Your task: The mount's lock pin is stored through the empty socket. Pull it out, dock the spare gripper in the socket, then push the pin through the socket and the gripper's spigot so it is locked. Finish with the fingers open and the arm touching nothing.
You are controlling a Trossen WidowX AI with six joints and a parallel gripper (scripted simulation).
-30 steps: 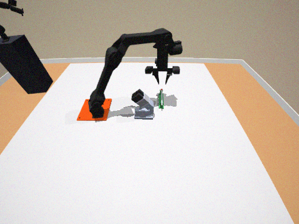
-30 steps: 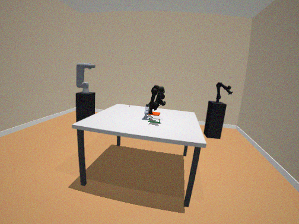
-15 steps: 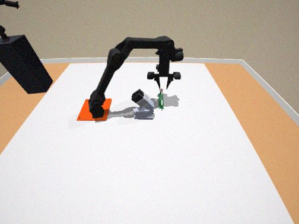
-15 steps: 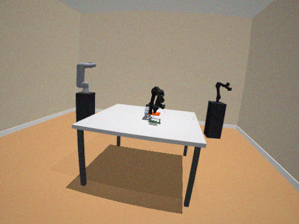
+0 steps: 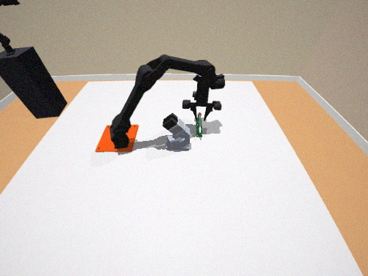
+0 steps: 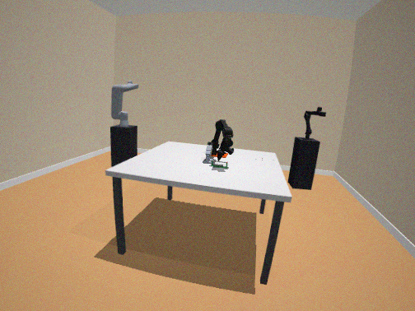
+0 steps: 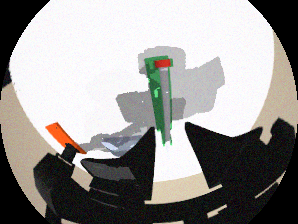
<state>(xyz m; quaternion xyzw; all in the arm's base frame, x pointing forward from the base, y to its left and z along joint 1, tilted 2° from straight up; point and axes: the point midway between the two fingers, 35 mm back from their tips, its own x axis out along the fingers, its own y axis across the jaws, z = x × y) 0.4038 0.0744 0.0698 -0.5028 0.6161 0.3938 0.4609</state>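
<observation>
The green pin cradle is 3 cm below my gripper tip and 1 cm to the left of it. From my gripper tip the other things lie so: grey mount 11 cm behind, 9 cm to the right; then spare gripper 13 cm behind, 9 cm to the right, 6 cm above.
</observation>
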